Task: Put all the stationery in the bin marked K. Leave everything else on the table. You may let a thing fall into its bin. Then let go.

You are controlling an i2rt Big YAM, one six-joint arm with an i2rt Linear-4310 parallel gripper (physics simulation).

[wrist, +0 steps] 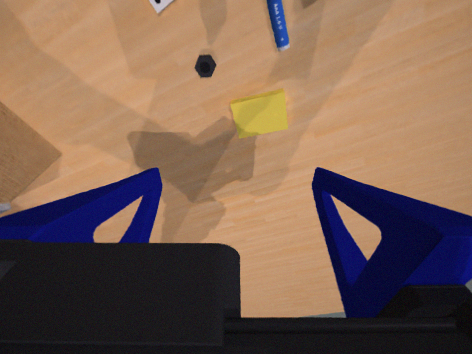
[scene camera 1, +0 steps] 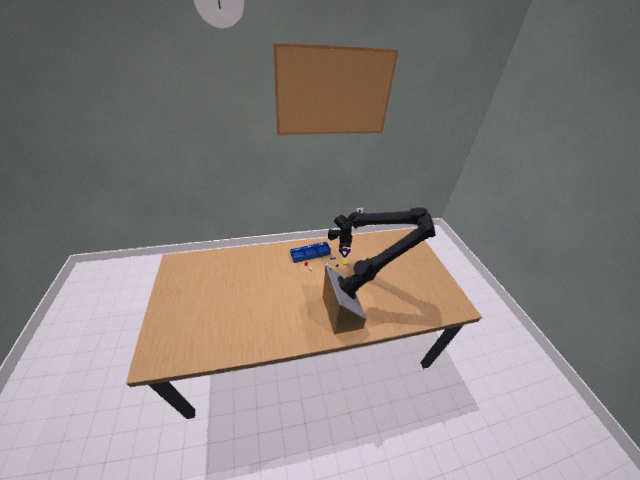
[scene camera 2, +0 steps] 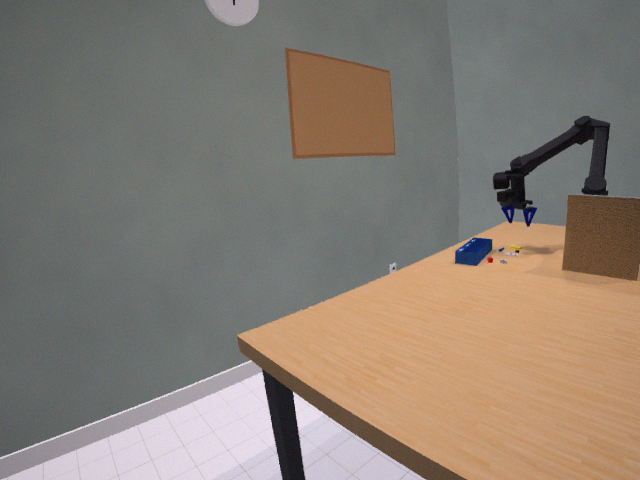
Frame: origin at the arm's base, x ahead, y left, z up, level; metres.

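Where they show: gripper, between the fingertips: [wrist: 236, 176] [scene camera 1: 345, 252] [scene camera 2: 519, 224]; arm's base, origin of its link: [scene camera 1: 345, 288] [scene camera 2: 597, 220].
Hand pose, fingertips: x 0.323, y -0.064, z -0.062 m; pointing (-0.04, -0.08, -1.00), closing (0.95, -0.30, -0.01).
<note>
Things, the pixels of their centre, and the offset from my fingertips. "*": a spot on its surface instead.
- yellow sticky-note pad, middle of its body: [wrist: 259, 114] [scene camera 2: 515, 247] [scene camera 1: 345, 261] dx +0.019, dy -0.013, dz -0.103 m
- small pale item, middle of its body: [scene camera 2: 503, 261] [scene camera 1: 310, 269] dx -0.035, dy +0.215, dz -0.102 m
- black hex nut, middle of its body: [wrist: 205, 66] [scene camera 1: 337, 265] dx -0.016, dy +0.044, dz -0.103 m
- blue battery, middle of its body: [wrist: 277, 18] [scene camera 2: 501, 249] [scene camera 1: 333, 258] dx +0.050, dy +0.059, dz -0.103 m
- white piece with black marks, a spot on its surface: [wrist: 161, 4] * dx -0.030, dy +0.093, dz -0.101 m
- red die, middle of its body: [scene camera 2: 490, 260] [scene camera 1: 305, 263] dx +0.009, dy +0.241, dz -0.100 m
A yellow sticky-note pad [scene camera 1: 345, 261] [scene camera 2: 515, 246] [wrist: 261, 115] lies flat on the table. My gripper [scene camera 1: 344, 255] [scene camera 2: 519, 223] [wrist: 236, 176] is open and empty, pointing down above the table near the pad; in the wrist view the pad shows beyond the fingertips, between their lines. A blue row of joined bins [scene camera 1: 311, 257] [scene camera 2: 466, 257] stands left of the pad in the first scene view. The bin letters, K among them, cannot be read in these views. A small pale item [scene camera 1: 310, 268] [scene camera 2: 503, 261] lies near the bins, too small to identify.
A black hex nut [scene camera 1: 337, 265] [wrist: 205, 66] and a blue battery [scene camera 1: 332, 258] [scene camera 2: 501, 249] [wrist: 278, 24] lie near the pad. A white piece with black marks [wrist: 161, 4] is cut off by the wrist view's top edge. A red die [scene camera 1: 306, 263] [scene camera 2: 490, 259] lies by the bins. The arm's brown block [scene camera 2: 599, 237] stands nearby.
</note>
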